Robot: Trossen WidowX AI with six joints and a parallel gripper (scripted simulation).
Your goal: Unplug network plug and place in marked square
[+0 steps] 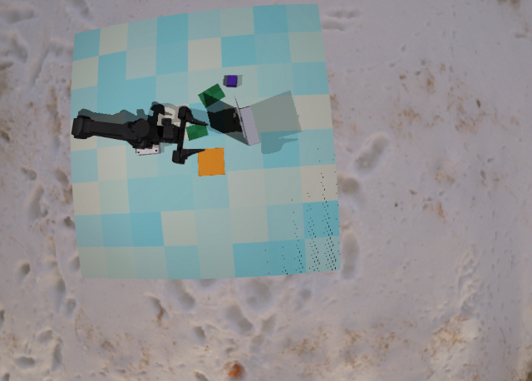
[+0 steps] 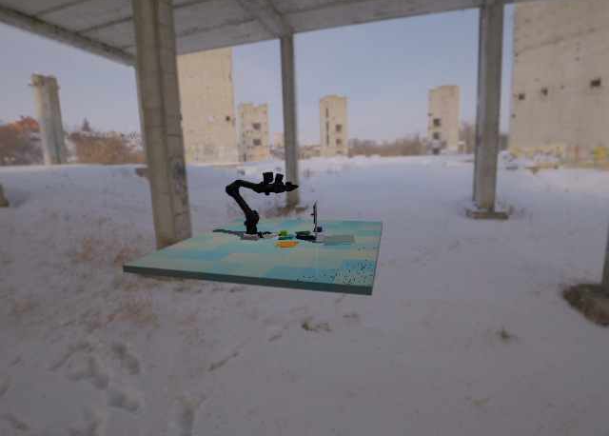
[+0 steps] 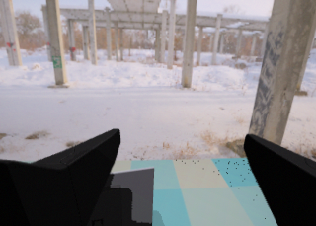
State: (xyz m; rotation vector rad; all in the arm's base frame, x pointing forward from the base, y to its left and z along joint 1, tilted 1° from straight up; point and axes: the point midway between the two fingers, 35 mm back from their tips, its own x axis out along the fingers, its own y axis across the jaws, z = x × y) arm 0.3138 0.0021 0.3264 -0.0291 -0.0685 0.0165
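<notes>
Right now the network plug is 70 mm ahead of my gripper tip, 100 mm to the left of it and 190 mm below it. From my gripper tip the other things lie so: orange marked square (40 mm behind, 60 mm to the right, 350 mm below); then upright panel (90 mm ahead, 110 mm to the left, 250 mm below).
</notes>
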